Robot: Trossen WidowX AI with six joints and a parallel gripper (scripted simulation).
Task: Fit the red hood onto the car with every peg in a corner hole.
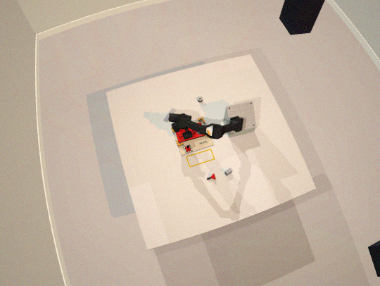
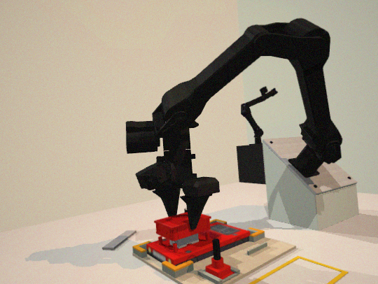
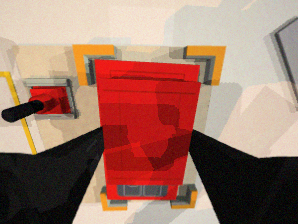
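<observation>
Now: the grey engine block 3 cm below my gripper tip and 1 cm to the left of it. Also, from my gripper tip: red hood: right at my gripper tip; then grey flat bar: 19 cm to the right, 7 cm ahead, 6 cm below; then dark ring: 25 cm to the right, 19 cm behind, 5 cm below.
</observation>
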